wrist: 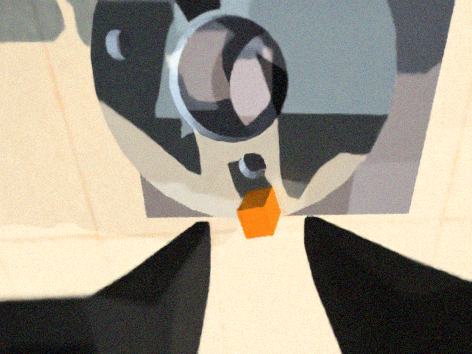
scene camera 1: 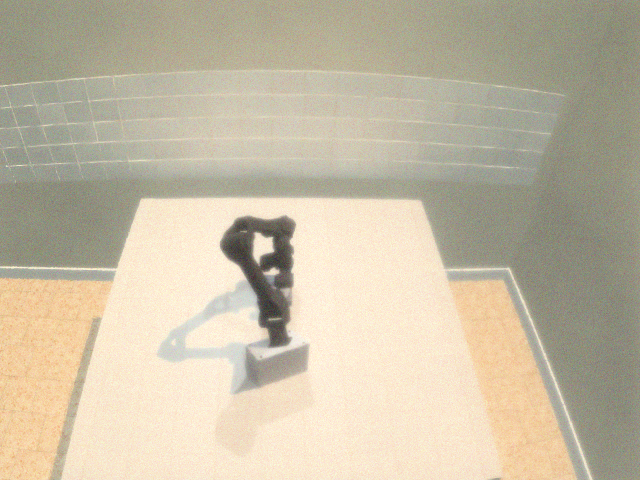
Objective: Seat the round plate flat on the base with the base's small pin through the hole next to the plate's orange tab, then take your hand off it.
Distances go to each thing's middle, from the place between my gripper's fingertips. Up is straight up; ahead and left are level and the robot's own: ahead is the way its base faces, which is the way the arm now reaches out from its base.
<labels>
The round boss (wrist: 258, 85) is 40 mm to the left of my hand and 40 mm below it. Also, from my hand: grey base (wrist: 384, 183) (40 mm to the left, 50 mm below).
</labels>
